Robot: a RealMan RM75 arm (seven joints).
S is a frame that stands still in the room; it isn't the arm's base.
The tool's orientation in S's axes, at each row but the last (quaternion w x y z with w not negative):
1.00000 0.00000 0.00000 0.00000
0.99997 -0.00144 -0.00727 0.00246
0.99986 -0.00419 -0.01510 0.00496
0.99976 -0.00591 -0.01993 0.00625
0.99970 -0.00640 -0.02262 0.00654
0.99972 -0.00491 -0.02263 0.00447
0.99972 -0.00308 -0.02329 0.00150
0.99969 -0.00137 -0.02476 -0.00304
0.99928 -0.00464 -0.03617 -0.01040
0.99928 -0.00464 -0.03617 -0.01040
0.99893 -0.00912 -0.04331 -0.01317
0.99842 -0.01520 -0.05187 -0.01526
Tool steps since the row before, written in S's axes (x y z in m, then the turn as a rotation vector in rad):
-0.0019 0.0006 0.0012 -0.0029 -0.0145 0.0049
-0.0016 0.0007 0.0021 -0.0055 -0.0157 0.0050
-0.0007 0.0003 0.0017 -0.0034 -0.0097 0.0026
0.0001 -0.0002 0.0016 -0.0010 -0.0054 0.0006
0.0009 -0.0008 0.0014 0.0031 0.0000 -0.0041
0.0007 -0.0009 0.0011 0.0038 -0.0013 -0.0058
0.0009 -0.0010 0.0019 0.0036 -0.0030 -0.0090
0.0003 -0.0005 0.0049 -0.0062 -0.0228 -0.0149
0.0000 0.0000 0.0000 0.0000 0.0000 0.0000
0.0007 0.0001 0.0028 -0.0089 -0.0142 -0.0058
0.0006 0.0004 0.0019 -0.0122 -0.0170 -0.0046
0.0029 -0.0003 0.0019 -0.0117 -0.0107 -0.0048
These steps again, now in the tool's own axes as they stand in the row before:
-0.0019 0.0006 0.0012 -0.0029 -0.0145 0.0049
-0.0016 0.0007 0.0021 -0.0055 -0.0157 0.0050
-0.0006 0.0003 0.0017 -0.0034 -0.0097 0.0026
0.0002 -0.0002 0.0016 -0.0010 -0.0054 0.0006
0.0010 -0.0008 0.0013 0.0029 0.0000 -0.0042
0.0007 -0.0009 0.0011 0.0035 -0.0013 -0.0060
0.0010 -0.0010 0.0018 0.0032 -0.0030 -0.0092
0.0005 -0.0005 0.0049 -0.0068 -0.0228 -0.0146
0.0000 0.0000 0.0000 0.0000 0.0000 0.0000
0.0009 0.0001 0.0027 -0.0090 -0.0143 -0.0053
0.0008 0.0004 0.0018 -0.0121 -0.0172 -0.0039
0.0031 -0.0003 0.0016 -0.0118 -0.0109 -0.0039

